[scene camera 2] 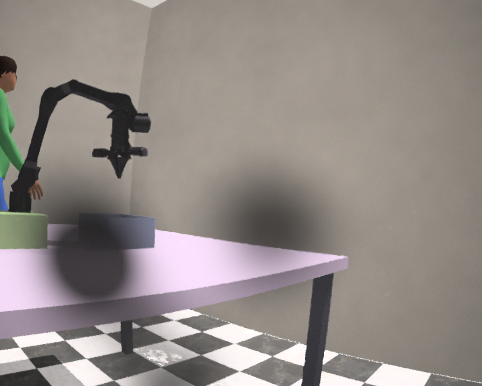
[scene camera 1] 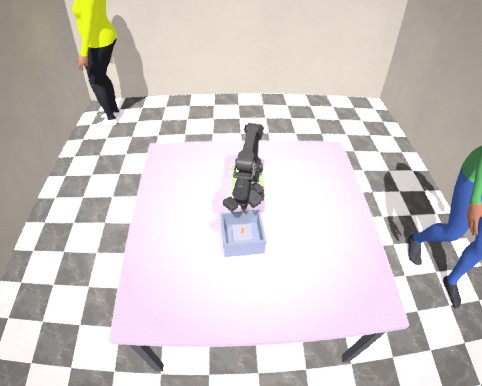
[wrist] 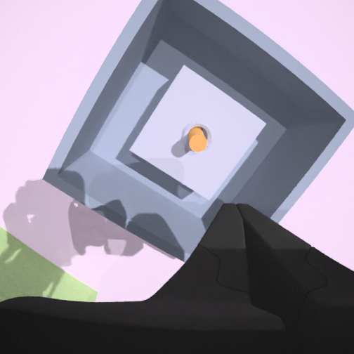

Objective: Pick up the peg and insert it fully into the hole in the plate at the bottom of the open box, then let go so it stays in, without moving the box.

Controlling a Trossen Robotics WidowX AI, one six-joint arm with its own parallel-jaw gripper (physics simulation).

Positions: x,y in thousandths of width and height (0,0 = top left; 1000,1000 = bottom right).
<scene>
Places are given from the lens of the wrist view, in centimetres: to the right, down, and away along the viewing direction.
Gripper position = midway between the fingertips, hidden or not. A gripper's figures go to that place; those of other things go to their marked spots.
my gripper (wrist: 660,609): 2, 1, 10
blue-grey box (wrist: 264,465): -8, -1, 28
pale square plate (wrist: 648,363): 5, -4, 25
The marked spots on the blue-grey box and the pale square plate are 14 cm apart.
</scene>
